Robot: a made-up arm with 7 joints. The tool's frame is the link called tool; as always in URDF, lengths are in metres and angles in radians. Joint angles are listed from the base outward. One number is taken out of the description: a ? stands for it. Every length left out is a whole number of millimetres.
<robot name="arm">
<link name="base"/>
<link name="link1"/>
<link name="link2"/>
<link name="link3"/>
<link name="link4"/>
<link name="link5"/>
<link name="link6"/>
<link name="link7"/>
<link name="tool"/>
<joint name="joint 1" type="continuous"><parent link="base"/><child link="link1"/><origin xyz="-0.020 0.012 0.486"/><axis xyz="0 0 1"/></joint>
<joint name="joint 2" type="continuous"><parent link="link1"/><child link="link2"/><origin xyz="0.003 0.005 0.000"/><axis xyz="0 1 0"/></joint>
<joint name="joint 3" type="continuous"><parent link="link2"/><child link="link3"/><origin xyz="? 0.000 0.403"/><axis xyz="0 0 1"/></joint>
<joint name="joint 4" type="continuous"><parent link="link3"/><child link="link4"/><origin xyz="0.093 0.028 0.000"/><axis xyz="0 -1 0"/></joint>
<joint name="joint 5" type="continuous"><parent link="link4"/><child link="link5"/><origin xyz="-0.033 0.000 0.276"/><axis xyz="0 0 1"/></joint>
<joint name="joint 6" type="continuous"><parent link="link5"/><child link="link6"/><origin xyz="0.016 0.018 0.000"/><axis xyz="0 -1 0"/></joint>
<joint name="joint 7" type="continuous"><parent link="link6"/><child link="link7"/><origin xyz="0.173 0.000 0.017"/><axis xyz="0 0 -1"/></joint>
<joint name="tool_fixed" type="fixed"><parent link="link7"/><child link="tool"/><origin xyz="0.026 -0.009 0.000" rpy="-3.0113 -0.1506 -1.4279"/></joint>
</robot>
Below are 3 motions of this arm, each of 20 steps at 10 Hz.
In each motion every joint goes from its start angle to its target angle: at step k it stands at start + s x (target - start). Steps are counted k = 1, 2, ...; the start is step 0. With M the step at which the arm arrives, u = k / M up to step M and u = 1 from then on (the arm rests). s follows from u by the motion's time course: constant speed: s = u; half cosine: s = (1 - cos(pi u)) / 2; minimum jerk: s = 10 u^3 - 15 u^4 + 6 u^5.
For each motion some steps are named. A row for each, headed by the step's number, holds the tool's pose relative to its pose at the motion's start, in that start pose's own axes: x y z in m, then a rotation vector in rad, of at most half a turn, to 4 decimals.
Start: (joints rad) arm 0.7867 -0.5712 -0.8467 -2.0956 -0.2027 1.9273 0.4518
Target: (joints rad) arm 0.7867 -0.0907 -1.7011 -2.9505 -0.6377 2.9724 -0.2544
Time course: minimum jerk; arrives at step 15
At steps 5, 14, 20:
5: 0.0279 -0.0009 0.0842 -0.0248 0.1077 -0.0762
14: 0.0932 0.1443 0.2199 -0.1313 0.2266 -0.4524
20: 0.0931 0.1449 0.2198 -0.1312 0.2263 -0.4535

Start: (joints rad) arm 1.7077 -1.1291 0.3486 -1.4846 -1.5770 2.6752 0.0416
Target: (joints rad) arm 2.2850 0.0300 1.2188 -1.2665 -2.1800 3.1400 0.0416
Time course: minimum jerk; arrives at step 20
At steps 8, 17, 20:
8: -0.0420 -0.0377 -0.0229 0.5019 -0.1274 0.1851
17: -0.0329 0.0139 -0.0780 1.3685 -0.0280 0.9500
20: -0.0336 0.0180 -0.0777 1.3929 -0.0158 0.9889

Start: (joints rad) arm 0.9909 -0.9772 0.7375 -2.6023 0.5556 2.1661 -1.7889
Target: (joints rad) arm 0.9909 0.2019 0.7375 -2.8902 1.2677 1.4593 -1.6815
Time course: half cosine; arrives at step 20
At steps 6, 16, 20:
6: 0.0049 0.0678 0.0861 0.2905 -0.3052 0.2444
16: -0.1501 0.0894 0.3056 1.1786 -1.3576 1.0870
20: -0.1746 0.0751 0.3136 1.2866 -1.4953 1.2103

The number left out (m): -0.020
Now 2 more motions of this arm.
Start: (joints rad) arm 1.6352 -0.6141 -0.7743 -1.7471 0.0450 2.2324 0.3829
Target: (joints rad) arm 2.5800 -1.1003 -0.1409 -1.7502 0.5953 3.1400 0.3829
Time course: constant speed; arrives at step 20
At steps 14, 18, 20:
14: 0.0260 0.0480 -0.1109 0.0215 -1.2781 0.2608
18: 0.0781 0.0527 -0.0911 -0.0946 -1.5603 0.4761
20: 0.1038 0.0555 -0.0710 -0.1746 -1.6766 0.6010

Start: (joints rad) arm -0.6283 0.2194 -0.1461 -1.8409 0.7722 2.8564 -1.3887
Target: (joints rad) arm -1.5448 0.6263 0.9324 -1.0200 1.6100 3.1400 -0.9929
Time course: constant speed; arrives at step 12
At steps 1, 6, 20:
1: 0.0118 0.0045 0.0039 0.0429 0.0435 0.1031
6: 0.0733 0.0758 0.0120 0.2878 0.2178 0.7346
20: 0.1274 0.2296 -0.0209 0.6912 0.3448 1.6789

